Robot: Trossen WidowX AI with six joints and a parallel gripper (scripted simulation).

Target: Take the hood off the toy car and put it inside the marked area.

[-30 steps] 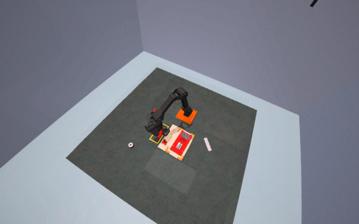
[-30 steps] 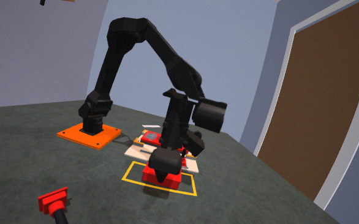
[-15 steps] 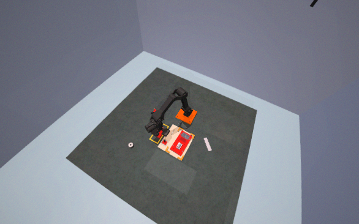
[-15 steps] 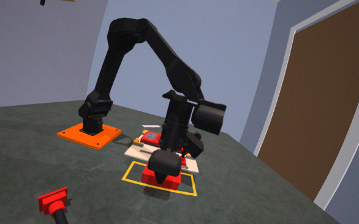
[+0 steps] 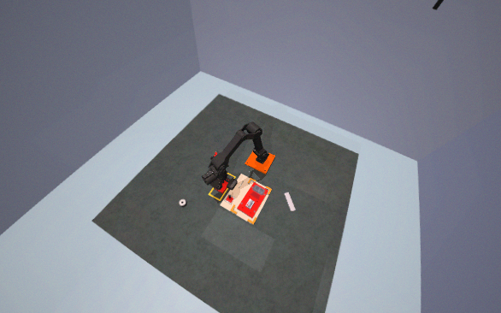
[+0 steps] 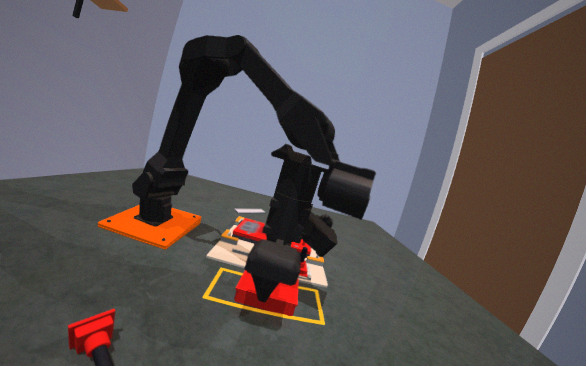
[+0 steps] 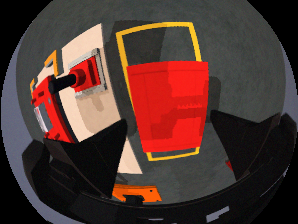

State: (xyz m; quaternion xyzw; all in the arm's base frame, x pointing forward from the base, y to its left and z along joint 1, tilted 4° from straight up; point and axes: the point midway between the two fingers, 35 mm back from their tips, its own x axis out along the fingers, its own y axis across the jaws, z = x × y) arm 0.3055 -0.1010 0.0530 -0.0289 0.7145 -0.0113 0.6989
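Now: the hood 10 mm below my gripper tip. From my gripper tip the other things lie so: white wheel 230 mm ahead, 120 mm to the right, 10 mm below; then white strip 410 mm to the left, 140 mm behind, 20 mm below.
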